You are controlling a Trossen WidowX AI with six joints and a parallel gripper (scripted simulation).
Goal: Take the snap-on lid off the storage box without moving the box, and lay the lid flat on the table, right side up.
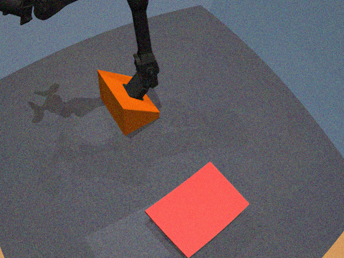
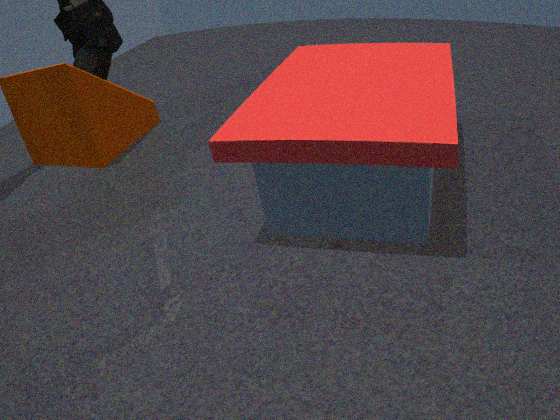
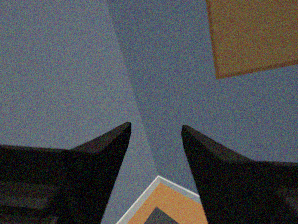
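Right now my gripper tip is 710 mm short of the red lid, 400 mm to the right of it and 380 mm above it. Also, from my gripper tip: pale blue storage box: 710 mm ahead, 400 mm to the left, 430 mm below.
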